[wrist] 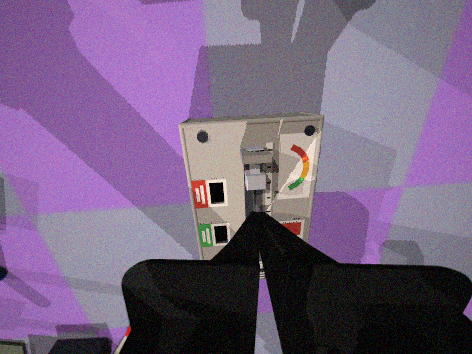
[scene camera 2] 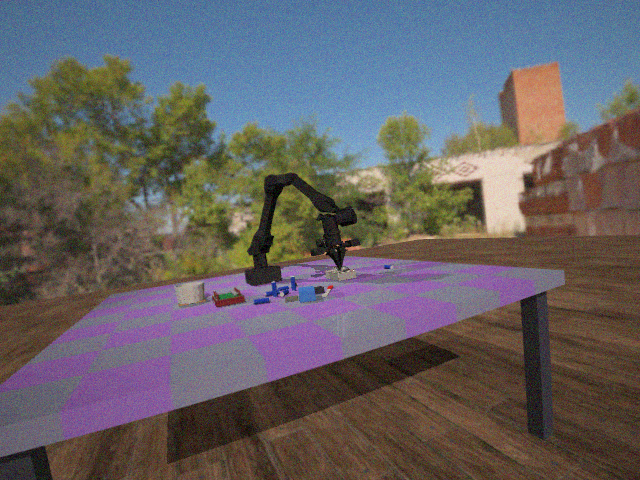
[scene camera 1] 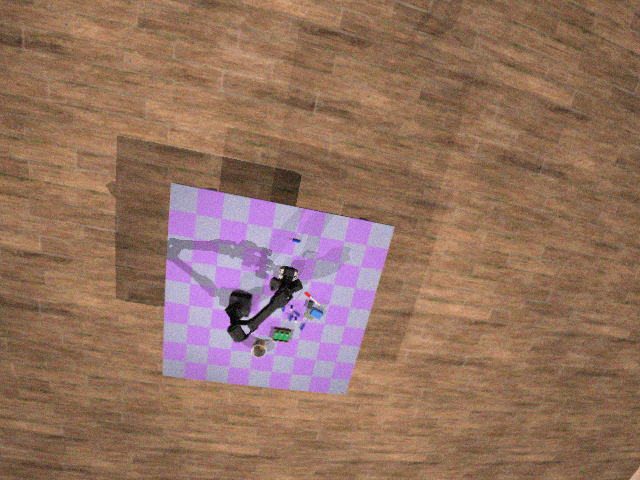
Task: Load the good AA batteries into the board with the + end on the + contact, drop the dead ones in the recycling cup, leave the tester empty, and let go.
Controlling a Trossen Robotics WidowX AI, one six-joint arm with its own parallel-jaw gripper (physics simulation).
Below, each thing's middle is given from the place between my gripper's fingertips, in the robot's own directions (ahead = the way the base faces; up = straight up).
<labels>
I see the grey battery tester (wrist: 236, 165) 1 cm below my hand.
</labels>
